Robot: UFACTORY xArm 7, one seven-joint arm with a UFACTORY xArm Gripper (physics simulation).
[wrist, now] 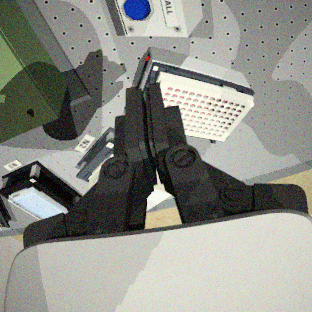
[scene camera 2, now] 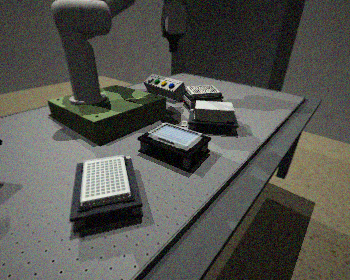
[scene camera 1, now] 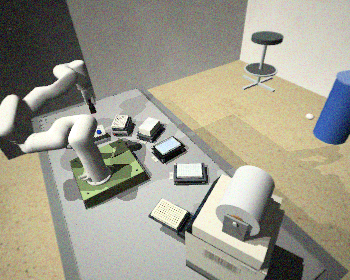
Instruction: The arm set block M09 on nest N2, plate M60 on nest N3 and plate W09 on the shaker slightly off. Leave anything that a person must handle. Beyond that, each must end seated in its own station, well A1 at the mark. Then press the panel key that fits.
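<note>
My gripper (scene camera 1: pixel 92 107) (scene camera 2: pixel 173 47) (wrist: pixel 148 106) is shut and empty, raised above the table near the key panel. Plate W09 (scene camera 1: pixel 121 121) (scene camera 2: pixel 203 91) (wrist: pixel 205 107), white with reddish wells, lies on the shaker (wrist: pixel 145 65), which shows a small red light. Block M09 (scene camera 1: pixel 150 126) (scene camera 2: pixel 214 111), pale and plain, sits on dark nest N2 (scene camera 2: pixel 215 126); my fingers largely hide it in the wrist view. Plate M60 (scene camera 1: pixel 169 148) (scene camera 2: pixel 176 136) (wrist: pixel 37 202), light blue on top, sits on black nest N3 (scene camera 2: pixel 186 159). Exact seating cannot be told. The key panel (scene camera 2: pixel 165 90) (wrist: pixel 150 25) has a blue key (wrist: pixel 136 9).
A white plate (scene camera 1: pixel 190 170) (scene camera 2: pixel 105 180) lies on another dark nest. A cream plate (scene camera 1: pixel 170 214) lies beside a large beige machine (scene camera 1: pixel 225 252) with a white cylinder. The arm stands on a green base (scene camera 1: pixel 127 170) (scene camera 2: pixel 132 112). A stool (scene camera 1: pixel 267 38) and blue bin (scene camera 1: pixel 334 112) stand beyond the table.
</note>
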